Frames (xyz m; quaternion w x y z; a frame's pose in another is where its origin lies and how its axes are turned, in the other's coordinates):
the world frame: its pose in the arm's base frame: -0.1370 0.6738 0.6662 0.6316 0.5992 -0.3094 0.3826
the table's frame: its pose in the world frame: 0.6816 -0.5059 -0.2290 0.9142 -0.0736 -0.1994 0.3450
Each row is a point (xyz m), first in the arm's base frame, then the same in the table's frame.
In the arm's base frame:
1: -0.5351 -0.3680 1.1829
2: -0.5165 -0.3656 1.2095
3: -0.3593 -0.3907 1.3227
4: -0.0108 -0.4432 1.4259
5: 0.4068 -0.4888 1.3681
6: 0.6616 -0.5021 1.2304
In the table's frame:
1: 0.7604 0.8362 1.3994
2: 0.7816 0.8148 1.3871
3: 0.8654 0.6410 1.3565
4: 0.9099 0.2778 1.3260
5: 0.7863 -0.1279 1.3224
6: 0.6100 -0.3577 1.3343

